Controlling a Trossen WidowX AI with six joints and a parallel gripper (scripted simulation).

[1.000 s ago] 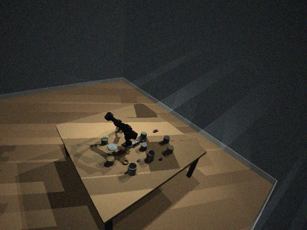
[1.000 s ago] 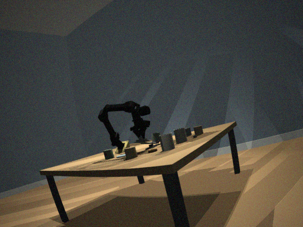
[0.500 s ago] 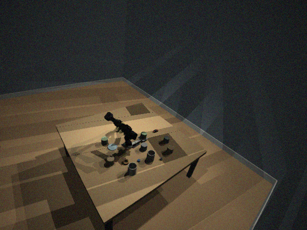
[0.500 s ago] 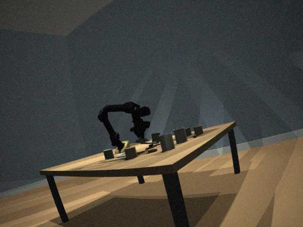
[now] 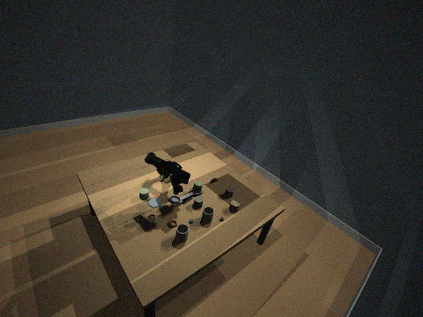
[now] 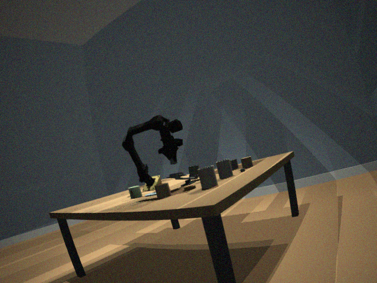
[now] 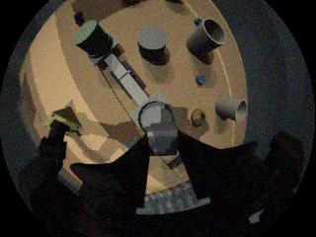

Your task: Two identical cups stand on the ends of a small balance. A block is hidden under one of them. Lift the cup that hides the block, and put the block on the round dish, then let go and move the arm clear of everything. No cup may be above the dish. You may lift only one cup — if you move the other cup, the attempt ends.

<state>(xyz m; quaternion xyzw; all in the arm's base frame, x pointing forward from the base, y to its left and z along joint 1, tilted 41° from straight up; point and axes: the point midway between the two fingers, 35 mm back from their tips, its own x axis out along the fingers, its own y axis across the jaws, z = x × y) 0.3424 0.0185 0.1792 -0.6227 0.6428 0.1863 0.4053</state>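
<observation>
Now: the pale blue round dish 11 cm behind my gripper tip, 12 cm to the right of it and 15 cm below it. The rest, counted from my gripper tip: red block 13 cm behind, 47 cm to the left, 14 cm below; grey-green cup 20 cm behind, 18 cm to the right, 11 cm below; grey balance 3 cm behind, 12 cm to the left, 11 cm below.
</observation>
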